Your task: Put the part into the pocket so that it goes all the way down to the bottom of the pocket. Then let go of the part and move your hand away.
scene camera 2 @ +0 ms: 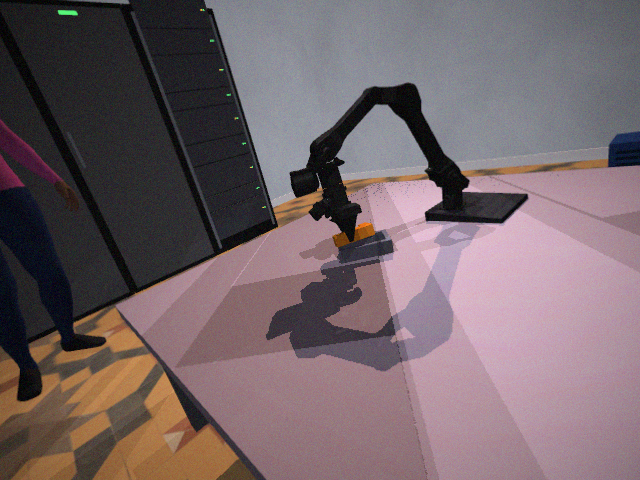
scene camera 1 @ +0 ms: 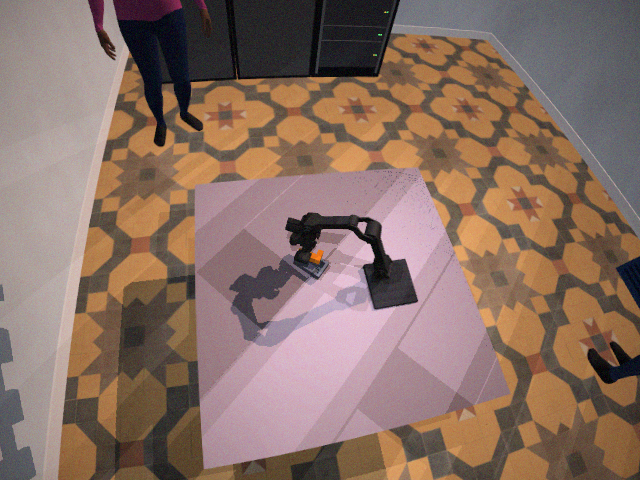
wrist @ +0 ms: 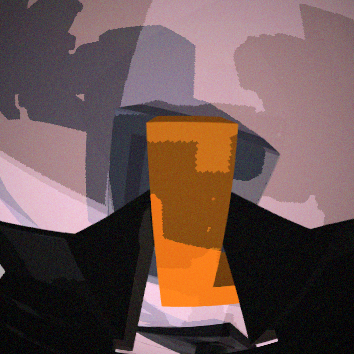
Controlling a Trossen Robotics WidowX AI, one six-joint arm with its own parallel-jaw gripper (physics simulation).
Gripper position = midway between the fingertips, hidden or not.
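Note:
My gripper [scene camera 2: 350, 240] is visible. My gripper [wrist: 186, 195] is visible here too and grips an orange part [wrist: 191, 158].

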